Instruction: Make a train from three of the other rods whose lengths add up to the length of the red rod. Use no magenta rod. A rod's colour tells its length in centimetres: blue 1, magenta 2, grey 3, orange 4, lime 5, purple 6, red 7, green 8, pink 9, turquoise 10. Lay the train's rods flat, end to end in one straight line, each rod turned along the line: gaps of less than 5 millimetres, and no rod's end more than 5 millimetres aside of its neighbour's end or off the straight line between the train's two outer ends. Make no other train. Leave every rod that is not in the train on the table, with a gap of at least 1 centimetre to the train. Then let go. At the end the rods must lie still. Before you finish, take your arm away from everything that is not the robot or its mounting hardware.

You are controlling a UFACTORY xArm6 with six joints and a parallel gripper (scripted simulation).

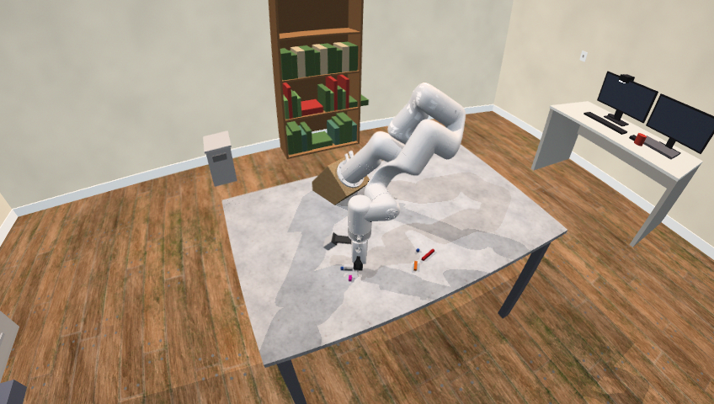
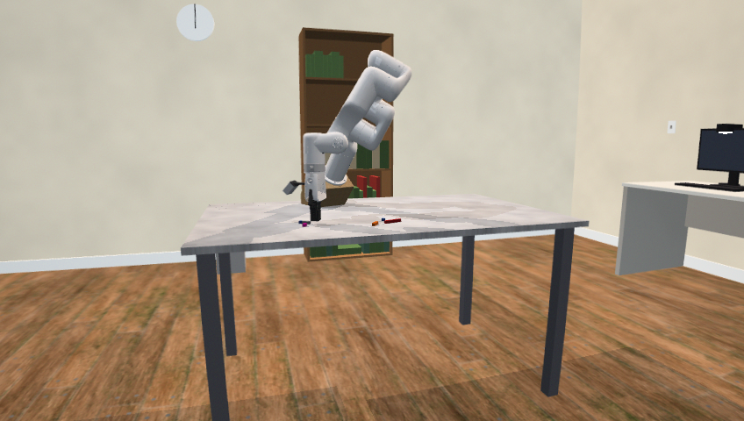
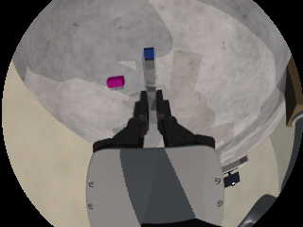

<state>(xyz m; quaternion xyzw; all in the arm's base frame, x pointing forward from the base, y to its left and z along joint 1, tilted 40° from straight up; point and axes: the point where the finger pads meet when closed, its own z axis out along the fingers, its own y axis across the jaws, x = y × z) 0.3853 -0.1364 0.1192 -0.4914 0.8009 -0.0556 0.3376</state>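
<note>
My hand is 3 cm short of the magenta rod, 4 cm to the left of it and 3 cm above it. Also, from my hand: red rod: 2 cm ahead, 28 cm to the left, 3 cm below; orange rod: 5 cm ahead, 21 cm to the left, 3 cm below.
</note>
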